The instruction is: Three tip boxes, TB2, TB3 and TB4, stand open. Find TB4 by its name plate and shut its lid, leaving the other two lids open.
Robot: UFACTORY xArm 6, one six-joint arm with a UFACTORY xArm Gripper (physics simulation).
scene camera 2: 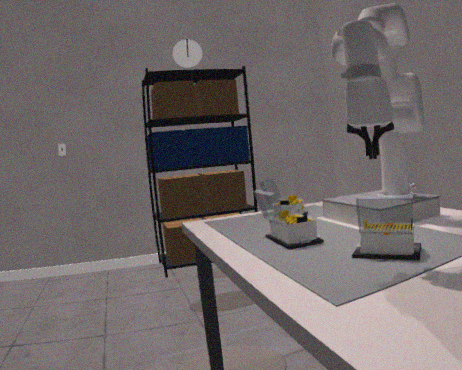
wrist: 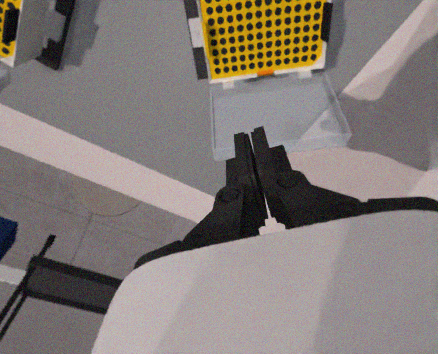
Scene:
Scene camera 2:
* gripper: 373,159
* clear lid: 387,214
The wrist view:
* gripper: 255,152
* clear lid: 301,112
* grey mat: 127,83

